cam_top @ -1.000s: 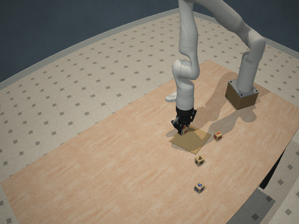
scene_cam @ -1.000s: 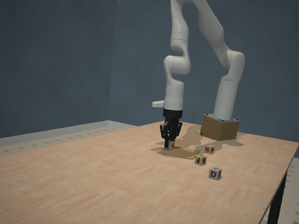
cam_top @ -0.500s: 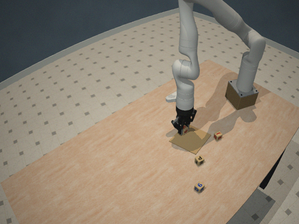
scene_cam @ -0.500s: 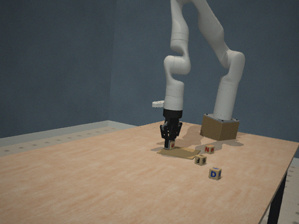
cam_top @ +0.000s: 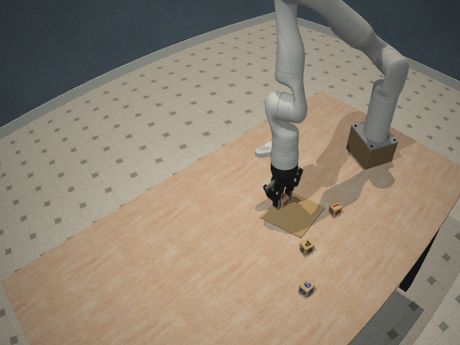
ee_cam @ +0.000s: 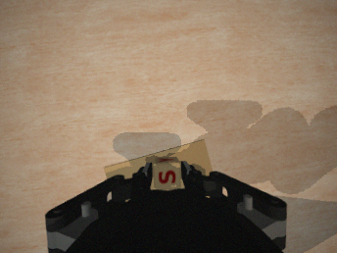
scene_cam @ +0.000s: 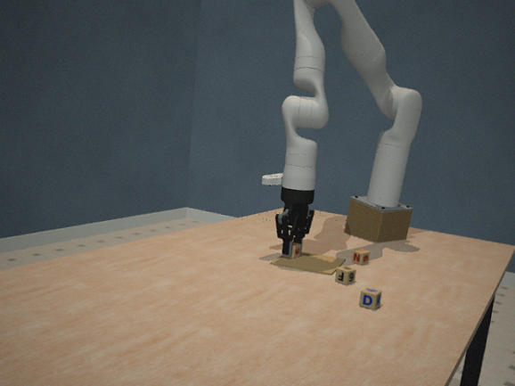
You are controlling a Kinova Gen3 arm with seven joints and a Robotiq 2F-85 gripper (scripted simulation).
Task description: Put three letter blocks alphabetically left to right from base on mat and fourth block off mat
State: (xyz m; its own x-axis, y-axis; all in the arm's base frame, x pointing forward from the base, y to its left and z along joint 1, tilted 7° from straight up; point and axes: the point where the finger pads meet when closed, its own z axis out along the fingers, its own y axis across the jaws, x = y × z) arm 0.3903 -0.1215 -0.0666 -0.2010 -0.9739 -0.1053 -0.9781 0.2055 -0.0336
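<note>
Now: the tan mat 10 mm ahead of my hand, 50 mm to the left of it and 20 mm below it.
</note>
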